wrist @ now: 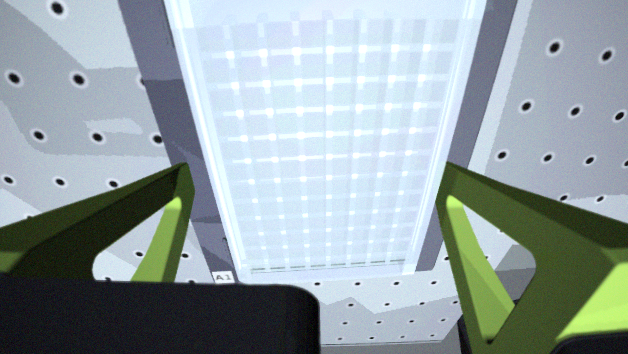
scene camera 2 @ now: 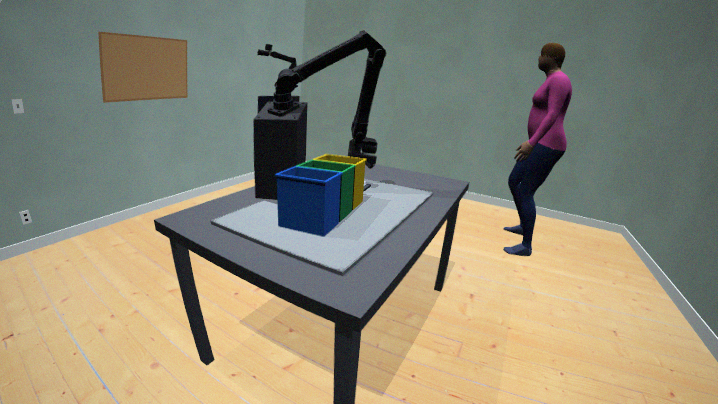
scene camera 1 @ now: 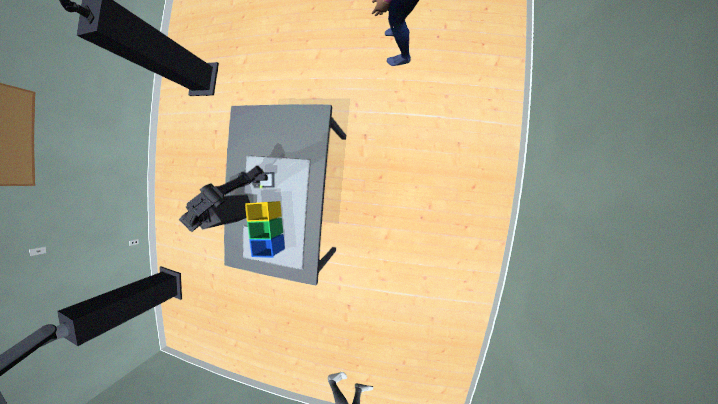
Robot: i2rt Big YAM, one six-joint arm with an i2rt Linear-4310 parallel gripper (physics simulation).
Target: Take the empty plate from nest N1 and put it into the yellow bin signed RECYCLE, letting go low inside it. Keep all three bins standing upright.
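Frame: origin at the arm's base, x ahead, y left, z up, level; millimetres.
Where they show: gripper, fingertip midpoint: (wrist: 313, 175); arm's base, link origin: (scene camera 2: 283, 109) (scene camera 1: 203, 213).
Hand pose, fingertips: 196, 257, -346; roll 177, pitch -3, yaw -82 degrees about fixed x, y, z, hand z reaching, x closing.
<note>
Things, the pixels of their centre, and the offset from my fingertips, as dx, dy, dz. "spot": a spot on its surface instead. Level surfaces: height alone.
- clear plate, body centre: (wrist: 327, 166) (scene camera 1: 264, 180) +6, -4, +2
- dark nest frame, body centre: (wrist: 325, 148) (scene camera 1: 264, 180) +6, -4, -10
- yellow bin, body centre: (scene camera 2: 339, 181) (scene camera 1: 264, 210) +83, -225, +73
- green bin, body centre: (scene camera 2: 325, 189) (scene camera 1: 266, 227) +108, -353, +73
- blue bin, body centre: (scene camera 2: 308, 199) (scene camera 1: 268, 244) +134, -481, +73
- pale perforated mat, surface height: dz -17
- dark table, surface height: dz -30
- small A1 label, surface spot: (wrist: 223, 277) spot: -76, +38, -5
The clear plate (wrist: 327, 150) (scene camera 1: 268, 179), with a grid of wells, lies flat in a dark nest frame (wrist: 172, 107). The number of this nest cannot be read. My gripper (wrist: 313, 175) is open and empty above the plate, with one green finger near each long side in the wrist view. Its fingertips are hidden behind the bins in scene camera 2. The yellow bin (scene camera 1: 274, 210) (scene camera 2: 359, 185) stands upright at the end of the bin row nearest the nest. Its RECYCLE sign does not show. The green bin (scene camera 1: 276, 227) (scene camera 2: 346, 193) and blue bin (scene camera 1: 278, 245) (scene camera 2: 307, 203) also stand upright.
The three bins stand close together in a row on a pale perforated mat (scene camera 1: 296, 216) (scene camera 2: 351, 251) on the dark table (scene camera 1: 281, 125) (scene camera 2: 381, 286). A small A1 label (wrist: 223, 277) marks a nest corner. A person (scene camera 2: 549, 110) stands beyond the table.
</note>
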